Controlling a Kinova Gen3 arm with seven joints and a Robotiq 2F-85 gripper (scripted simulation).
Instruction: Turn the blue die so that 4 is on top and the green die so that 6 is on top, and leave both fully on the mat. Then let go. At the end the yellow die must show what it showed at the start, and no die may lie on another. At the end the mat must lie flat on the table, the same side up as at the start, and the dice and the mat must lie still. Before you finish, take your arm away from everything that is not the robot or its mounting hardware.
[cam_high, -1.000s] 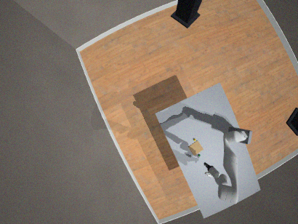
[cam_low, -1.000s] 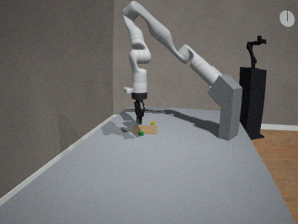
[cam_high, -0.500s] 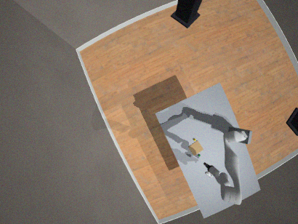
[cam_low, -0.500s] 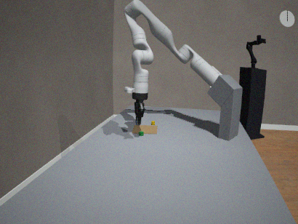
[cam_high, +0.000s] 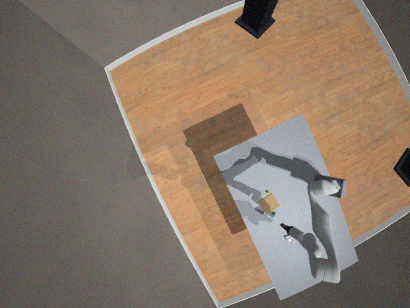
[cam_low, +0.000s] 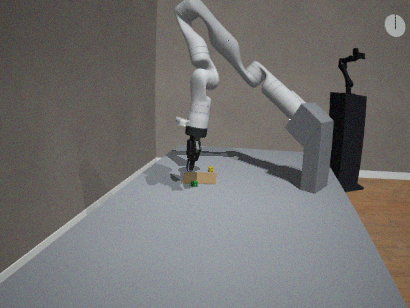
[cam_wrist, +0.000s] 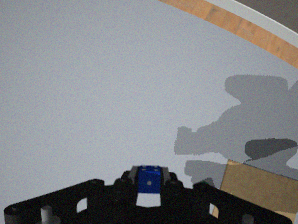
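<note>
The green die is 10 cm below my hand, 8 cm to the right of it and 3 cm behind it. The rest, counted from my hand: blue die: 1 cm below; then tan mat: 17 cm to the right, 11 cm below, 6 cm behind; then yellow die: 26 cm to the right, 13 cm behind, 10 cm below.
</note>
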